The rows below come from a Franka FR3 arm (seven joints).
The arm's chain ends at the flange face. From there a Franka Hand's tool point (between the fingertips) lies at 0.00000 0.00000 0.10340 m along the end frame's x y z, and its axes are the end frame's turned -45 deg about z.
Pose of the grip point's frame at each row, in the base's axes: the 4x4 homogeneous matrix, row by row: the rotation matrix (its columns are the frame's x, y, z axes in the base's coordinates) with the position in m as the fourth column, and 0 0 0 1 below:
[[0.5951, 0.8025, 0.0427, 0.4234], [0.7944, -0.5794, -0.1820, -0.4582], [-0.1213, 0.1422, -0.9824, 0.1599], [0, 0, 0, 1]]
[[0.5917, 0.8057, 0.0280, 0.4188], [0.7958, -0.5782, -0.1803, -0.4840], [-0.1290, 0.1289, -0.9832, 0.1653], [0, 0, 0, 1]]
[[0.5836, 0.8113, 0.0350, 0.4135], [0.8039, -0.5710, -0.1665, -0.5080], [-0.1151, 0.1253, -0.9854, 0.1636], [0, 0, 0, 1]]
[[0.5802, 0.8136, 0.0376, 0.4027], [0.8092, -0.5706, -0.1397, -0.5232], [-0.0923, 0.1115, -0.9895, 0.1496], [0, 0, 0, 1]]
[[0.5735, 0.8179, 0.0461, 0.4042], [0.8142, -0.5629, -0.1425, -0.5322], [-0.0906, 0.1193, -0.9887, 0.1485], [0, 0, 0, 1]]
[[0.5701, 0.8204, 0.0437, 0.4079], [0.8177, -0.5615, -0.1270, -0.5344], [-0.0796, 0.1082, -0.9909, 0.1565], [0, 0, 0, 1]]
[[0.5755, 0.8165, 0.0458, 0.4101], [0.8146, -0.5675, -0.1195, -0.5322], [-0.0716, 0.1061, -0.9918, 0.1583], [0, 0, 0, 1]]
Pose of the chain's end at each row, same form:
[[0.9883, 0.1467, 0.0427, 0.4190], [0.1520, -0.9714, -0.1820, -0.4394], [0.0148, 0.1863, -0.9824, 0.2615], [0, 0, 0, 1]]
[[0.9881, 0.1513, 0.0280, 0.4159], [0.1539, -0.9716, -0.1803, -0.4654], [-0.0001, 0.1824, -0.9832, 0.2670], [0, 0, 0, 1]]
[[0.9863, 0.1610, 0.0350, 0.4099], [0.1647, -0.9722, -0.1665, -0.4908], [0.0072, 0.1700, -0.9854, 0.2655], [0, 0, 0, 1]]
[[0.9856, 0.1650, 0.0376, 0.3988], [0.1687, -0.9757, -0.1397, -0.5088], [0.0136, 0.1441, -0.9895, 0.2519], [0, 0, 0, 1]]
[[0.9839, 0.1728, 0.0461, 0.3994], [0.1777, -0.9738, -0.1425, -0.5175], [0.0203, 0.1484, -0.9887, 0.2507], [0, 0, 0, 1]]
[[0.9832, 0.1770, 0.0437, 0.4034], [0.1812, -0.9752, -0.1270, -0.5213], [0.0202, 0.1328, -0.9909, 0.2590], [0, 0, 0, 1]]
[[0.9843, 0.1704, 0.0458, 0.4054], [0.1747, -0.9773, -0.1195, -0.5198], [0.0244, 0.1257, -0.9918, 0.2609], [0, 0, 0, 1]]

